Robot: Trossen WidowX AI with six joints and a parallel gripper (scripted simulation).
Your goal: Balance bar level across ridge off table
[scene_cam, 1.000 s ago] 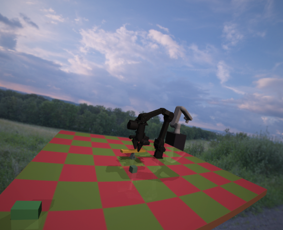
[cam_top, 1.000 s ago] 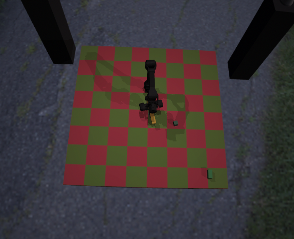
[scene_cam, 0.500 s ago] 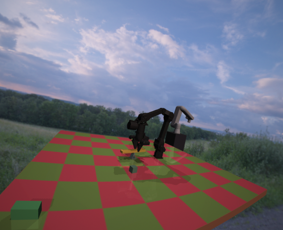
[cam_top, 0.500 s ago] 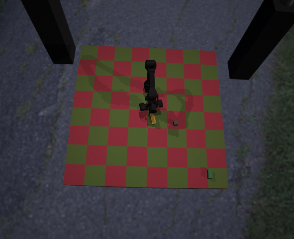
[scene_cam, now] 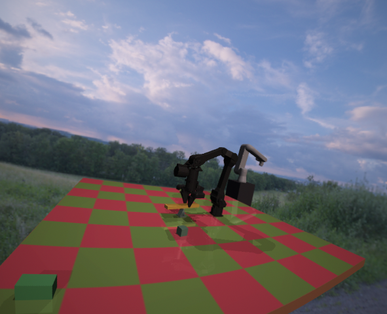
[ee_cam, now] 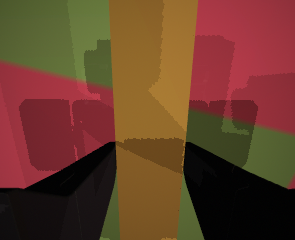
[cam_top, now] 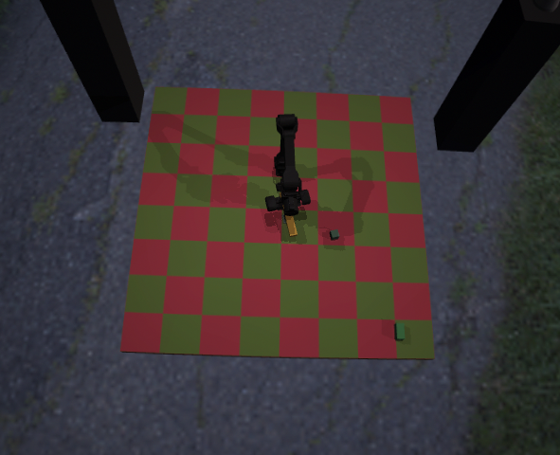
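Now: gripper tip 30 mm short of the orange bar and 10 mm to the right of it. The rest, counted from my gripper tip: dark green cube 210 mm to the left, 100 mm ahead, 40 mm below.
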